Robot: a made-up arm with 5 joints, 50 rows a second.
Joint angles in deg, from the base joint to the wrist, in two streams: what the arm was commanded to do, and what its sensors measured. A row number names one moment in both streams.
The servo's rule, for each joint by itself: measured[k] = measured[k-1] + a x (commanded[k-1-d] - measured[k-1]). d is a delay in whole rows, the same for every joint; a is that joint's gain. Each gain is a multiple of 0.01, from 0.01 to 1. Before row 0 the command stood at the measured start. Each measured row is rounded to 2 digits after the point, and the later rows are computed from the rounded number. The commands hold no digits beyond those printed.
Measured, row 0:
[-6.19 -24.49 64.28 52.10 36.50]
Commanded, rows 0 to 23:
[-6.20 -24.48 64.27 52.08 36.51]
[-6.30 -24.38 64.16 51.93 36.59]
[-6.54 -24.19 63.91 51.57 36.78]
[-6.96 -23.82 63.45 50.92 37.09]
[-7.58 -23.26 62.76 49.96 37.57]
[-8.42 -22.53 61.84 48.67 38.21]
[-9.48 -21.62 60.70 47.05 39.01]
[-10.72 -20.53 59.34 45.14 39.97]
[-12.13 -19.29 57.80 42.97 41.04]
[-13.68 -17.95 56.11 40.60 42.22]
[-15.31 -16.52 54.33 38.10 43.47]
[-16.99 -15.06 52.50 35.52 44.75]
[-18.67 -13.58 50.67 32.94 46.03]
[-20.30 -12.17 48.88 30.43 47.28]
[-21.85 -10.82 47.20 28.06 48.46]
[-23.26 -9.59 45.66 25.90 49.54]
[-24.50 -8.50 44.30 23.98 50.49]
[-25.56 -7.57 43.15 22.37 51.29]
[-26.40 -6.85 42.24 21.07 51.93]
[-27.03 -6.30 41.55 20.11 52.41]
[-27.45 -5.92 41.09 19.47 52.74]
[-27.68 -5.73 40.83 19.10 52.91]
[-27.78 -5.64 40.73 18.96 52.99]
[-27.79 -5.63 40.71 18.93 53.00]
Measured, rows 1 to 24:
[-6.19 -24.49 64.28 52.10 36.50]
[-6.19 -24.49 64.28 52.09 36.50]
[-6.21 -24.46 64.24 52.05 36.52]
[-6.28 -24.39 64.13 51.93 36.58]
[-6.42 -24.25 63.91 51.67 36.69]
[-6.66 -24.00 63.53 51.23 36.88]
[-7.03 -23.63 62.97 50.56 37.17]
[-7.54 -23.13 62.22 49.65 37.57]
[-8.21 -22.48 61.27 48.48 38.10]
[-9.03 -21.68 60.12 47.05 38.75]
[-10.01 -20.75 58.80 45.37 39.51]
[-11.12 -19.69 57.32 43.48 40.38]
[-12.35 -18.53 55.73 41.41 41.34]
[-13.68 -17.29 54.06 39.21 42.37]
[-15.07 -16.01 52.35 36.93 43.45]
[-16.49 -14.71 50.65 34.62 44.55]
[-17.91 -13.43 49.00 32.35 45.65]
[-19.29 -12.20 47.45 30.17 46.71]
[-20.61 -11.04 46.03 28.14 47.72]
[-21.83 -9.99 44.78 26.30 48.65]
[-22.92 -9.07 43.71 24.69 49.48]
[-23.87 -8.28 42.85 23.33 50.20]
[-24.67 -7.64 42.18 22.23 50.80]
[-25.32 -7.14 41.70 21.38 51.28]
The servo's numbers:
d 1
a 0.21 0.25 0.33 0.26 0.22

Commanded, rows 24 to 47:
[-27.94 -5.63 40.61 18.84 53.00]
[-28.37 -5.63 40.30 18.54 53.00]
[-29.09 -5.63 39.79 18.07 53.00]
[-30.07 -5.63 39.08 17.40 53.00]
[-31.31 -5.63 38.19 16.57 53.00]
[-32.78 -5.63 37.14 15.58 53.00]
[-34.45 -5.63 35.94 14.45 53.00]
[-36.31 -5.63 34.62 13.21 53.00]
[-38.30 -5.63 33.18 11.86 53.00]
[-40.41 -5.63 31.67 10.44 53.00]
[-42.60 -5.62 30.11 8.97 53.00]
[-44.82 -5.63 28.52 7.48 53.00]
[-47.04 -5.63 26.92 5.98 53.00]
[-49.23 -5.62 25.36 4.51 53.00]
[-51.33 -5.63 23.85 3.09 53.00]
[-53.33 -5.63 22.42 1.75 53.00]
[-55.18 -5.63 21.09 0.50 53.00]
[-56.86 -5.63 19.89 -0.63 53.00]
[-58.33 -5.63 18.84 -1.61 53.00]
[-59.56 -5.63 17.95 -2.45 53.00]
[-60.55 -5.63 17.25 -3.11 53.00]
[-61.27 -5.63 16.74 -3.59 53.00]
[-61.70 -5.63 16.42 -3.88 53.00]
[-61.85 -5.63 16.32 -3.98 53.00]
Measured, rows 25 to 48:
[-25.84 -6.76 41.37 20.74 51.66]
[-26.28 -6.48 41.12 20.25 51.95]
[-26.72 -6.27 40.85 19.81 52.18]
[-27.22 -6.11 40.50 19.36 52.36]
[-27.82 -5.99 40.03 18.85 52.50]
[-28.55 -5.90 39.42 18.26 52.61]
[-29.44 -5.83 38.67 17.56 52.70]
[-30.49 -5.78 37.77 16.75 52.77]
[-31.71 -5.74 36.73 15.83 52.82]
[-33.09 -5.71 35.56 14.80 52.86]
[-34.63 -5.69 34.28 13.67 52.89]
[-36.30 -5.67 32.90 12.45 52.91]
[-38.09 -5.66 31.45 11.16 52.93]
[-39.97 -5.65 29.96 9.81 52.95]
[-41.91 -5.64 28.44 8.43 52.96]
[-43.89 -5.64 26.93 7.04 52.97]
[-45.87 -5.64 25.44 5.66 52.98]
[-47.83 -5.64 24.00 4.32 52.98]
[-49.73 -5.64 22.64 3.03 52.98]
[-51.54 -5.64 21.39 1.82 52.98]
[-53.22 -5.64 20.25 0.71 52.98]
[-54.76 -5.64 19.26 -0.28 52.98]
[-56.13 -5.64 18.43 -1.14 52.98]
[-57.30 -5.64 17.77 -1.85 52.98]

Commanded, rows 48 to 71:
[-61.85 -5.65 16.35 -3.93 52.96]
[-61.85 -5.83 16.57 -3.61 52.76]
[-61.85 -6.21 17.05 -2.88 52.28]
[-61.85 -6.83 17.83 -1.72 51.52]
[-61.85 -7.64 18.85 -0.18 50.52]
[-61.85 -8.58 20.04 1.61 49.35]
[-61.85 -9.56 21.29 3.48 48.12]
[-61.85 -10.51 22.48 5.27 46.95]
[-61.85 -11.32 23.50 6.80 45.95]
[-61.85 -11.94 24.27 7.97 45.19]
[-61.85 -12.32 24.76 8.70 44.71]
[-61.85 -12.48 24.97 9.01 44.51]
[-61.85 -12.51 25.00 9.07 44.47]
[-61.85 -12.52 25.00 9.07 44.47]
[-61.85 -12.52 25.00 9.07 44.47]
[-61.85 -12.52 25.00 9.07 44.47]
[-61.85 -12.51 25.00 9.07 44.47]
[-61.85 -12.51 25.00 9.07 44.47]
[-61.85 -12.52 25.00 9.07 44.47]
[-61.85 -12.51 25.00 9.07 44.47]
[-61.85 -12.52 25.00 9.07 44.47]
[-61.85 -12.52 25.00 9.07 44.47]
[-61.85 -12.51 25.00 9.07 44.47]
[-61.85 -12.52 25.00 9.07 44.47]
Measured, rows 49 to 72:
[-58.26 -5.64 17.29 -2.40 52.98]
[-59.01 -5.64 16.98 -2.80 52.98]
[-59.61 -5.69 16.84 -3.01 52.93]
[-60.08 -5.82 16.91 -2.98 52.79]
[-60.45 -6.07 17.21 -2.65 52.51]
[-60.74 -6.46 17.75 -2.01 52.07]
[-60.97 -6.99 18.51 -1.07 51.47]
[-61.15 -7.63 19.43 0.11 50.73]
[-61.30 -8.35 20.44 1.45 49.90]
[-61.42 -9.09 21.45 2.84 49.03]
[-61.51 -9.80 22.38 4.17 48.19]
[-61.58 -10.43 23.17 5.35 47.42]
[-61.64 -10.94 23.76 6.30 46.78]
[-61.68 -11.33 24.17 7.02 46.27]
[-61.72 -11.63 24.44 7.55 45.87]
[-61.75 -11.85 24.62 7.95 45.56]
[-61.77 -12.02 24.75 8.24 45.32]
[-61.79 -12.14 24.83 8.46 45.13]
[-61.80 -12.23 24.89 8.62 44.98]
[-61.81 -12.30 24.93 8.74 44.87]
[-61.82 -12.35 24.95 8.83 44.78]
[-61.83 -12.39 24.97 8.89 44.71]
[-61.83 -12.42 24.98 8.94 44.66]
[-61.83 -12.44 24.99 8.97 44.62]

